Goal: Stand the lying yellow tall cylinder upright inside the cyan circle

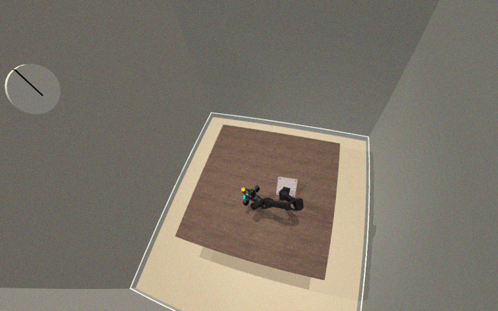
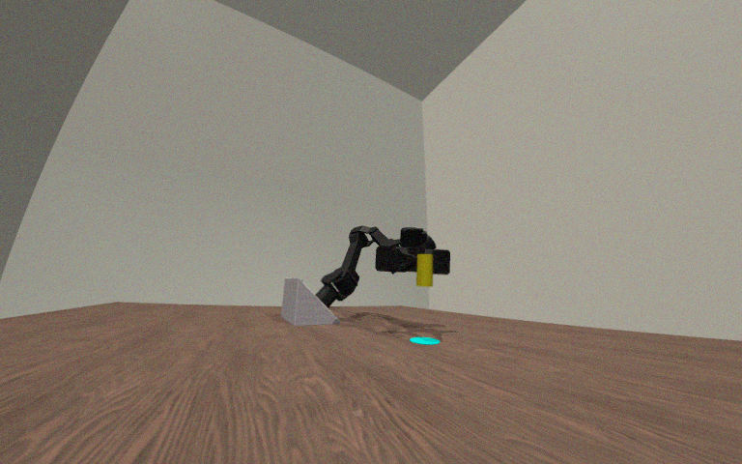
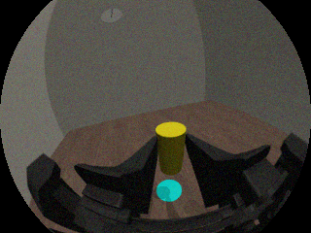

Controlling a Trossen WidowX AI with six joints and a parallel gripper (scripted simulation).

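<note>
Right now my gripper tip is 20 mm above the yellow cylinder. Also, from my gripper tip: cyan circle: 160 mm below.
</note>
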